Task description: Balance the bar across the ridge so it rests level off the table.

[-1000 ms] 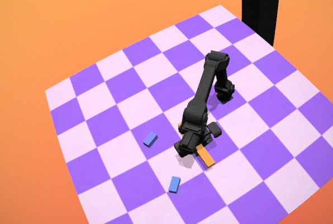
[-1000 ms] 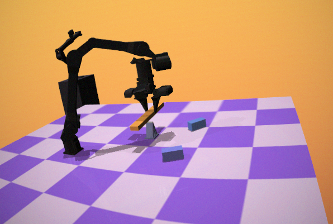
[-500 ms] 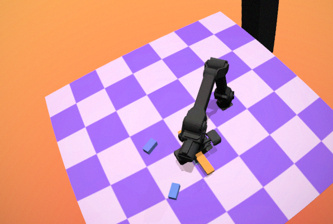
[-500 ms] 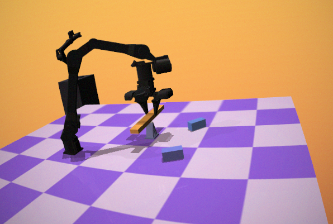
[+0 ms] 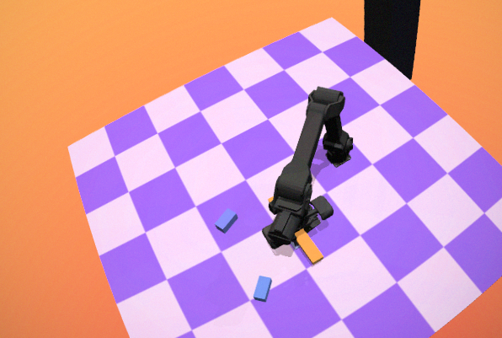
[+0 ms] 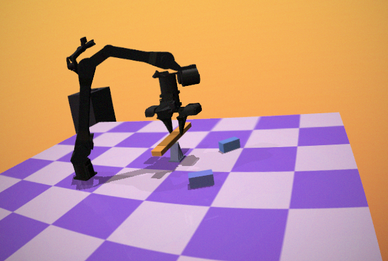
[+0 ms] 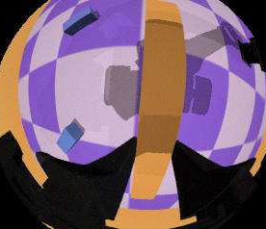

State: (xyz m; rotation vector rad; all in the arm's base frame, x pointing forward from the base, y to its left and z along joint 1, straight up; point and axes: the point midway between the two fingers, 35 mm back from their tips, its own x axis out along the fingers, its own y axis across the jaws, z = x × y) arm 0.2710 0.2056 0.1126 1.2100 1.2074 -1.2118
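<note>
Now: gripper tip 3 cm to the left of the orange bar.
</note>
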